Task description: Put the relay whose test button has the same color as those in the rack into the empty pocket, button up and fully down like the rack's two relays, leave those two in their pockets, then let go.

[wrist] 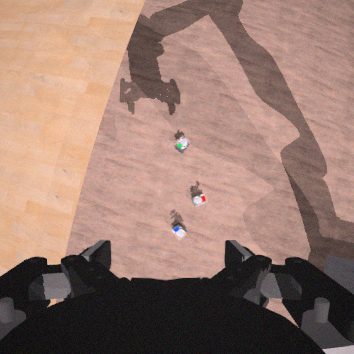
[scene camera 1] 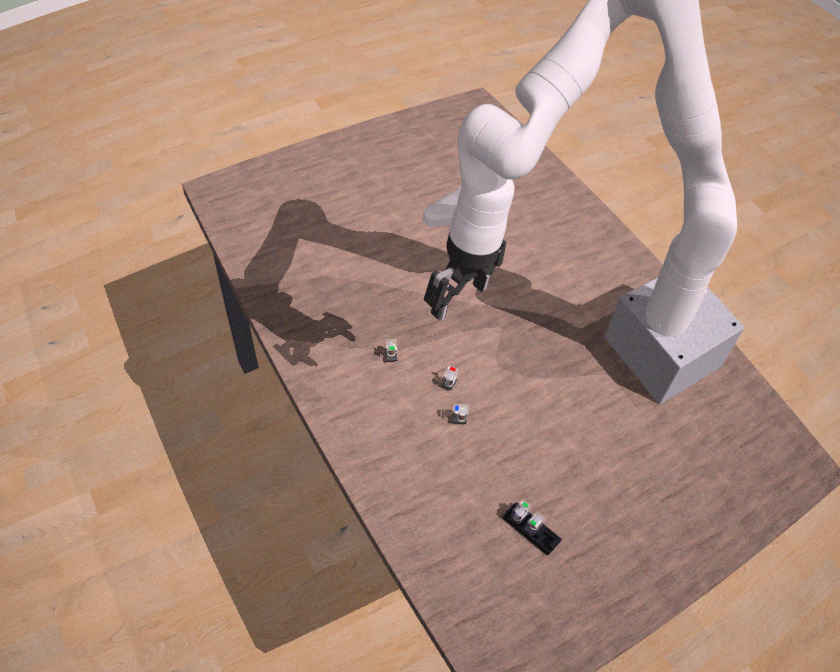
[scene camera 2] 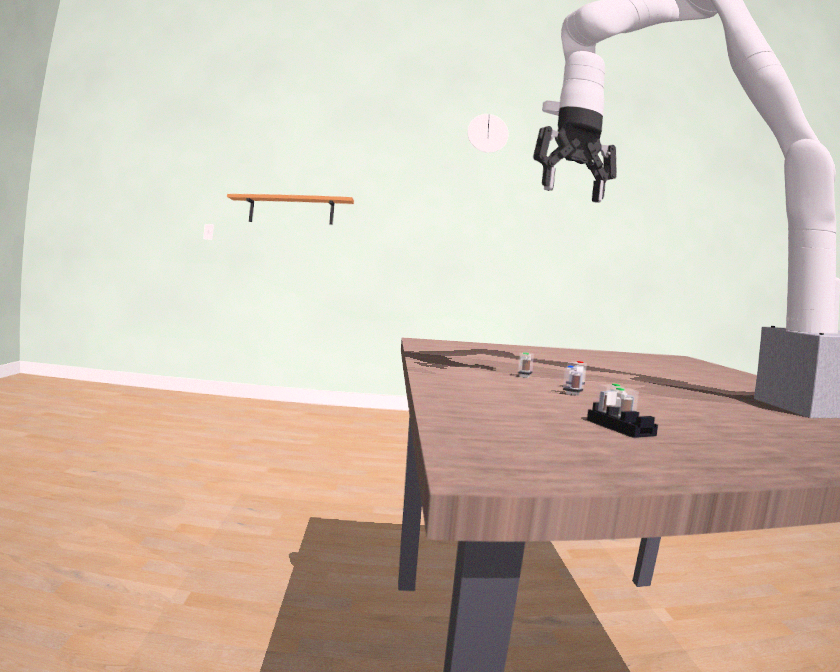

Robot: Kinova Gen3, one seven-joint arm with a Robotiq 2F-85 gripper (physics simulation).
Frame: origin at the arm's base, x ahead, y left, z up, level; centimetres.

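Seen in the pictures: gripper, fingertip midpoint: (wrist: pixel 167 253) (scene camera 1: pixel 458 301) (scene camera 2: pixel 572 196); arm's base, link origin: (scene camera 1: pixel 667 317) (scene camera 2: pixel 809 331).
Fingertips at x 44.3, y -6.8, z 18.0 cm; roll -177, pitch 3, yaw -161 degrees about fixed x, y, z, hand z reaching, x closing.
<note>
Pixels of each thing's middle, then the offset from my fingertips to it. Level surfaces: height alone.
- relay with the green button, body centre: (scene camera 2: pixel 525 364) (scene camera 1: pixel 391 351) (wrist: pixel 181 144) dx +4.1, dy -14.5, dz -29.1 cm
- black rack, body centre: (scene camera 2: pixel 621 418) (scene camera 1: pixel 532 527) dx -2.8, dy +28.9, dz -30.1 cm
- relay with a red button, body centre: (scene camera 2: pixel 576 374) (scene camera 1: pixel 450 378) (wrist: pixel 198 199) dx -3.3, dy -4.3, dz -29.1 cm
- blue button, body centre: (scene camera 2: pixel 573 380) (scene camera 1: pixel 460 414) (wrist: pixel 178 230) dx -1.4, dy +3.6, dz -29.1 cm
- table, surface height: dz -31.3 cm
The relay with the green button (scene camera 1: pixel 391 350) (scene camera 2: pixel 525 365) (wrist: pixel 181 144) stands upright on the table, the farthest of the loose relays from the rack. The black rack (scene camera 1: pixel 548 544) (scene camera 2: pixel 623 426) holds two relays with green buttons, one (scene camera 1: pixel 520 511) in the end pocket and one (scene camera 1: pixel 535 524) in the middle pocket. The rack's other end pocket is empty. The rack does not show in the wrist view. My gripper (scene camera 1: pixel 460 299) (scene camera 2: pixel 573 194) (wrist: pixel 167 253) is open and empty, high above the table, pointing down. It is apart from all the relays.
A relay with a red button (scene camera 1: pixel 450 378) (wrist: pixel 198 199) and one with a blue button (scene camera 1: pixel 459 414) (scene camera 2: pixel 574 380) (wrist: pixel 179 231) stand on the table (scene camera 1: pixel 630 490) between the loose green one and the rack. The arm's grey base block (scene camera 1: pixel 658 364) (scene camera 2: pixel 791 371) stands at the table's right side.
</note>
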